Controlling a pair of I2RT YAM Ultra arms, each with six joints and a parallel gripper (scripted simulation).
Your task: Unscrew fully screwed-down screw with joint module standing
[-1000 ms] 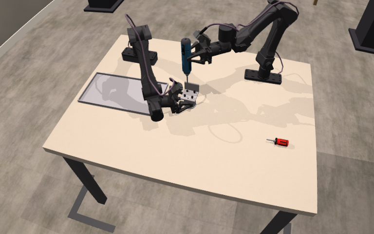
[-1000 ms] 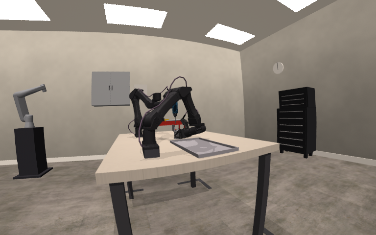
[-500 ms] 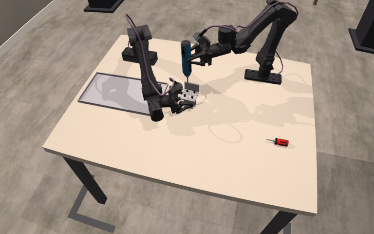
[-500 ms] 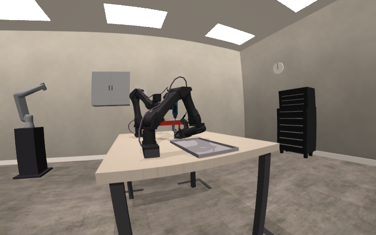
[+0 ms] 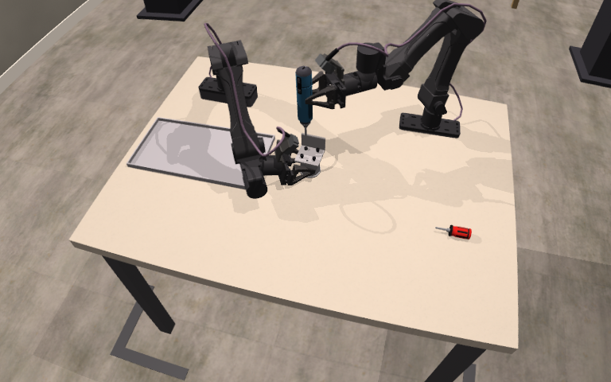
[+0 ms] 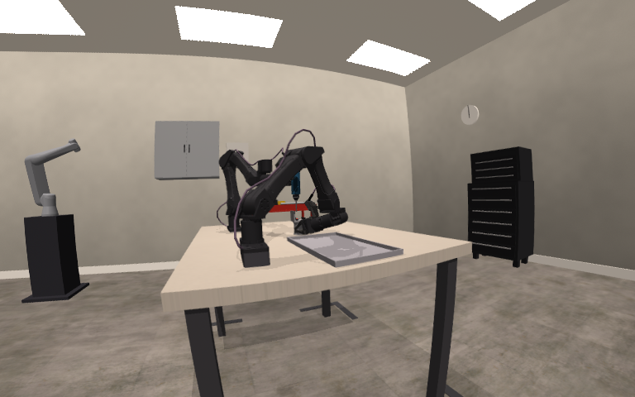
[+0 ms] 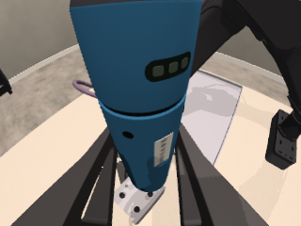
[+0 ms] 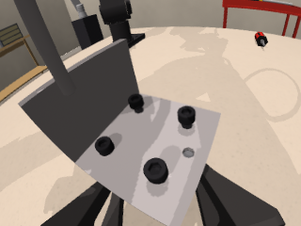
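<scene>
The grey L-shaped bracket lies 5 cm above my right hand. Round my right hand: shallow grey tray (35 cm to the right, 2 cm below); small red-handled screwdriver (14 cm ahead, 43 cm to the left, 1 cm below).
</scene>
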